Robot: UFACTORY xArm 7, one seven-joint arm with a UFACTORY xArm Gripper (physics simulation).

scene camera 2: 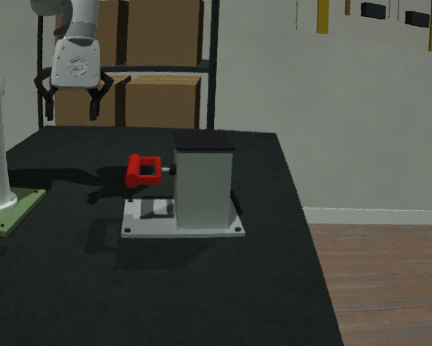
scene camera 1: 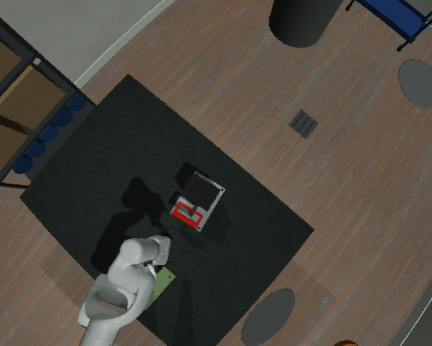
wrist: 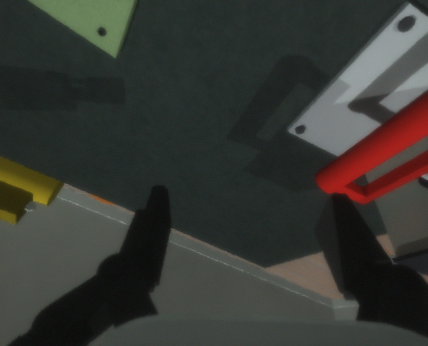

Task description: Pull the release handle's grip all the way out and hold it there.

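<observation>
The red release handle (scene camera 1: 185, 220) (scene camera 2: 132, 172) (wrist: 380, 142) is a rectangular loop with a thick round grip bar on its outer side. A short shaft (scene camera 2: 166, 169) joins it to a pale upright housing (scene camera 2: 204, 190) with a black top. The housing stands on a light base plate (scene camera 1: 212, 209) (scene camera 2: 150, 230) (wrist: 320, 125). My gripper (scene camera 2: 72, 118) (wrist: 245, 208) is open and empty, pointing down. In the scene camera 2 view it is left of the handle and higher. In the wrist view the right finger's tip overlaps the near end of the handle; contact cannot be told.
The arm's green mounting plate (scene camera 1: 162, 285) (scene camera 2: 22, 207) (wrist: 95, 25) lies on the dark table top (scene camera 1: 150, 125) (scene camera 2: 275, 290). A shelf rack (scene camera 2: 213, 75) with cardboard boxes (scene camera 2: 162, 100) stands beyond the table. A yellow object (wrist: 30, 182) shows at the wrist view's left edge.
</observation>
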